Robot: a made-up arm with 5 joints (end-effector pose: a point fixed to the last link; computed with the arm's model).
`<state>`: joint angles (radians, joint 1 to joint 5).
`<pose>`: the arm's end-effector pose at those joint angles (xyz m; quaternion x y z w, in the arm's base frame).
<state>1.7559 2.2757 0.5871 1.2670 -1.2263</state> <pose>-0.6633 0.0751 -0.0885 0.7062 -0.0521 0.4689 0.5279</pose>
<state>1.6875 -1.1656 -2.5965 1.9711 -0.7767</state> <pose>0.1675 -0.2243 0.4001 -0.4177 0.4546 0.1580 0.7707</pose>
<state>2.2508 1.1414 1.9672 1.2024 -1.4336</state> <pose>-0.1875 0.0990 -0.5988 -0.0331 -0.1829 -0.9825 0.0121</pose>
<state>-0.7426 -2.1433 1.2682 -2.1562 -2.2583</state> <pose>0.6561 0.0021 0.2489 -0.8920 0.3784 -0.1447 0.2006</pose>
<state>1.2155 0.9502 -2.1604 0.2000 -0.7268</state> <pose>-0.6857 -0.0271 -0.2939 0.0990 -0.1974 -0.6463 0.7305</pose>
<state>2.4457 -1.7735 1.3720 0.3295 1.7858</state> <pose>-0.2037 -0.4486 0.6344 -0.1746 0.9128 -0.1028 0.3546</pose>
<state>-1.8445 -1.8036 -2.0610 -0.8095 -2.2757</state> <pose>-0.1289 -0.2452 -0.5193 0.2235 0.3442 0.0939 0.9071</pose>
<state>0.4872 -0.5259 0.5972 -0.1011 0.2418</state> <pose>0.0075 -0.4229 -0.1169 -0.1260 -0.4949 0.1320 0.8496</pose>
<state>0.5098 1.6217 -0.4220 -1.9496 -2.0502</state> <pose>-0.6247 -0.3729 0.4521 0.0155 -0.8673 -0.4902 0.0852</pose>
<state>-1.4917 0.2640 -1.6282 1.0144 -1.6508</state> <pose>0.0749 -0.2974 0.4434 -0.0137 0.3629 0.0320 0.9312</pose>
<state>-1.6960 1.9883 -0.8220 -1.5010 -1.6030</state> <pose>0.7435 -0.3441 0.2159 -0.3323 -0.4804 -0.1558 0.7966</pose>
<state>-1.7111 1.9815 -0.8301 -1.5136 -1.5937</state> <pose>0.7440 -0.3449 0.2023 -0.3263 -0.4744 -0.1584 0.8021</pose>
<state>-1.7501 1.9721 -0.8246 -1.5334 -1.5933</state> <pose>0.7431 -0.3458 0.1758 -0.3290 -0.4540 -0.1580 0.8128</pose>
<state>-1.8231 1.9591 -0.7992 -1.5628 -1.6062</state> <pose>0.7384 -0.3467 0.1317 -0.3444 -0.4128 -0.1528 0.8293</pose>
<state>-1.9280 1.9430 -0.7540 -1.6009 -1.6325</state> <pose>0.7273 -0.3475 0.0724 -0.3710 -0.3509 -0.1415 0.8481</pose>
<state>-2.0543 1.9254 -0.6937 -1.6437 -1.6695</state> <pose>0.7084 -0.3478 0.0049 -0.4046 -0.2737 -0.1240 0.8637</pose>
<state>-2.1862 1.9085 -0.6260 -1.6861 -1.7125</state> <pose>0.6831 -0.3474 -0.0613 -0.4394 -0.1907 -0.1016 0.8719</pose>
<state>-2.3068 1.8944 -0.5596 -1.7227 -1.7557</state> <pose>0.6556 -0.3462 -0.1181 -0.4704 -0.1134 -0.0775 0.8717</pose>
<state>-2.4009 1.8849 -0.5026 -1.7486 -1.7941</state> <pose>0.6323 -0.3444 -0.1593 -0.4949 -0.0520 -0.0554 0.8656</pose>
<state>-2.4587 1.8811 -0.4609 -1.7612 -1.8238</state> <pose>0.6184 -0.3423 -0.1825 -0.5119 -0.0128 -0.0384 0.8581</pose>
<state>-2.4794 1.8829 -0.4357 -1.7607 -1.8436</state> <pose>0.6156 -0.3401 -0.1887 -0.5225 0.0036 -0.0278 0.8522</pose>
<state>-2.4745 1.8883 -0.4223 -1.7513 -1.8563</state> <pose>0.6208 -0.3379 -0.1833 -0.5290 0.0044 -0.0218 0.8483</pose>
